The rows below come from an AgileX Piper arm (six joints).
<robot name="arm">
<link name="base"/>
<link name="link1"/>
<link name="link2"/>
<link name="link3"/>
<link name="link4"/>
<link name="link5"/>
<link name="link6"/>
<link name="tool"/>
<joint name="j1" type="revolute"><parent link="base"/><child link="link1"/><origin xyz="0.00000 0.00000 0.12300"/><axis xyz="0 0 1"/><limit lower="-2.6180" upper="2.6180"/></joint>
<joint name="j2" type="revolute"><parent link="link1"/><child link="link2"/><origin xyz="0.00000 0.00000 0.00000"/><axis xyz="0 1 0"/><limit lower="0.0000" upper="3.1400"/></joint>
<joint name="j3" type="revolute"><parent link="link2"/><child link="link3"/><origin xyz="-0.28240 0.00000 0.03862"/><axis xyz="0 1 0"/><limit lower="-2.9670" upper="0.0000"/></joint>
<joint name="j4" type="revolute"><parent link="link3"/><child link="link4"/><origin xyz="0.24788 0.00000 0.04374"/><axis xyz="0.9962 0 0.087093"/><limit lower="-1.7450" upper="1.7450"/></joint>
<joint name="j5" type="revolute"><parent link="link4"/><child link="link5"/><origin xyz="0.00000 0.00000 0.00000"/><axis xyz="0 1 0"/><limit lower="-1.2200" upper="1.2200"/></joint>
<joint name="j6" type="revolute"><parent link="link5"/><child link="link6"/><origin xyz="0.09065 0.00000 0.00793"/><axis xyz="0.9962 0 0.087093"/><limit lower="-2.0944" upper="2.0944"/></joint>
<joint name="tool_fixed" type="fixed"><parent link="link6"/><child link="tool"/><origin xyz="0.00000 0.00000 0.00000" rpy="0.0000 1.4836 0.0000"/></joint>
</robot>
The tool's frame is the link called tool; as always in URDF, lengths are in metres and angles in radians.
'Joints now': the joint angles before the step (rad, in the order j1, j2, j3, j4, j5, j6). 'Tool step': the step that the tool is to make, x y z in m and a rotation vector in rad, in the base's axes. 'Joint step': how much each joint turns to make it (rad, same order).
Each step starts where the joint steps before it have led.
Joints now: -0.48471, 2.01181, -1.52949, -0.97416, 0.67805, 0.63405
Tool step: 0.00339, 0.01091, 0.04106, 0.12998, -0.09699, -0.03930
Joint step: 0.00949, -0.04557, -0.11712, 0.28434, 0.08968, -0.15525
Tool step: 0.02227, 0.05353, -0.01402, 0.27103, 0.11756, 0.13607
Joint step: 0.09463, 0.03404, -0.06397, 0.35533, 0.17701, -0.25795
